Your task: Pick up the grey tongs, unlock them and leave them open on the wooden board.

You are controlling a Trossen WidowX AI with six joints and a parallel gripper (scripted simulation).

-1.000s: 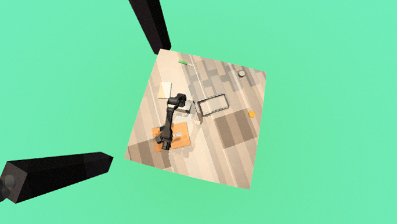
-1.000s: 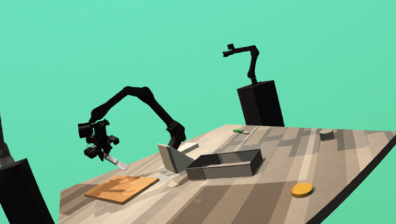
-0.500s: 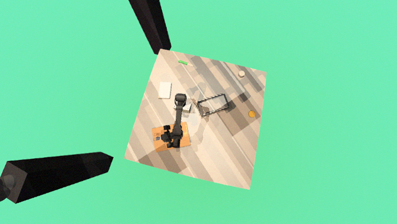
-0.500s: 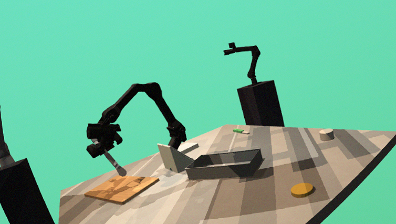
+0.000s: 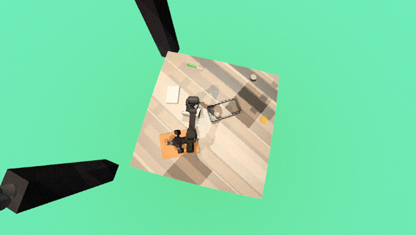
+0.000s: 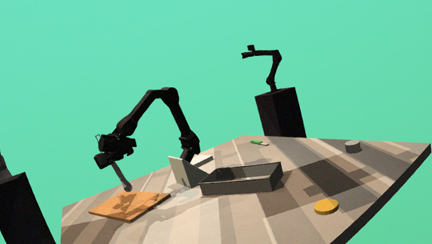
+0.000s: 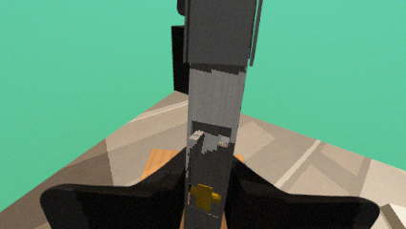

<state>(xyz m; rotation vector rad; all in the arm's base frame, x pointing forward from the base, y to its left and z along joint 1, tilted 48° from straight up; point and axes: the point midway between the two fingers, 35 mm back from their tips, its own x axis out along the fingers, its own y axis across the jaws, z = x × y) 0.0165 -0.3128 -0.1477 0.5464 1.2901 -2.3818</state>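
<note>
My gripper tip is 30 mm short of the wooden board, 20 mm to the right of it and 210 mm above it. The rest, counted from my gripper tip: grey roasting tin: 330 mm ahead, 460 mm to the left, 190 mm below; yellow lock piece: 30 mm ahead, 20 mm to the left, 10 mm above; pale tile: 210 mm behind, 460 mm to the left, 210 mm below.
</note>
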